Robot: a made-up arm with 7 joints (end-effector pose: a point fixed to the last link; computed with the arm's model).
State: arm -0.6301 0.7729 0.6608 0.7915 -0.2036 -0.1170 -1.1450
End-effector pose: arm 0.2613 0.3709 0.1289 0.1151 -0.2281 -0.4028
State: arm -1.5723 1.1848 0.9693 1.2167 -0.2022 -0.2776 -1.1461
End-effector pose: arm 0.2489 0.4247 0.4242 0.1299 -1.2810 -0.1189
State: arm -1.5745 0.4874 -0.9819 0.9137 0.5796 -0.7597 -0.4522
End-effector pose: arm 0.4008 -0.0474 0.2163 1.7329 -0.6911 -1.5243
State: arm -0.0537 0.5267 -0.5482 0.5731 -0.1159 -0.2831 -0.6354
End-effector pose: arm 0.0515 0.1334 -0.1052 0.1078 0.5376 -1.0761
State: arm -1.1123 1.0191 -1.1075 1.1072 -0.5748 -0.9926 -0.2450
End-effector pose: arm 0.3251 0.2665 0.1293 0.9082 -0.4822 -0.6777
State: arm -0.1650 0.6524 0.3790 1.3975 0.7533 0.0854 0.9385
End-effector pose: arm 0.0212 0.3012 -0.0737 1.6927 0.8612 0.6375
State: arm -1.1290 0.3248 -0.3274 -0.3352 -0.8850 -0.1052 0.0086
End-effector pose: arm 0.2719 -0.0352 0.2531 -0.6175 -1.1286 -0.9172
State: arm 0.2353 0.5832 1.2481 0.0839 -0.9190 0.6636 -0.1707
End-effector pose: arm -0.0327 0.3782 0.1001 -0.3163 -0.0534 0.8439
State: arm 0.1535 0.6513 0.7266 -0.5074 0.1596 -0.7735 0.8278
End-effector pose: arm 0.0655 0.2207 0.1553 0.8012 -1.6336 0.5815
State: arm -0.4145 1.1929 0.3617 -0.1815 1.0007 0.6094 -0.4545
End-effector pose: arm 0.1896 0.2682 0.2835 1.8226 0.1244 0.5695
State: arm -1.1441 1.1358 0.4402 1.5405 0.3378 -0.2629 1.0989
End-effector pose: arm 0.2939 0.3709 0.2273 0.9063 -0.3189 1.7598
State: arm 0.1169 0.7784 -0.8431 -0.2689 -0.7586 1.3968 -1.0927
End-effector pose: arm -0.0989 0.1341 -0.0392 -0.9988 1.9897 -1.2590
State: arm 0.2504 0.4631 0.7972 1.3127 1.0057 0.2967 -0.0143
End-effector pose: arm -0.1515 0.2978 -0.0578 0.7543 1.9295 0.2341
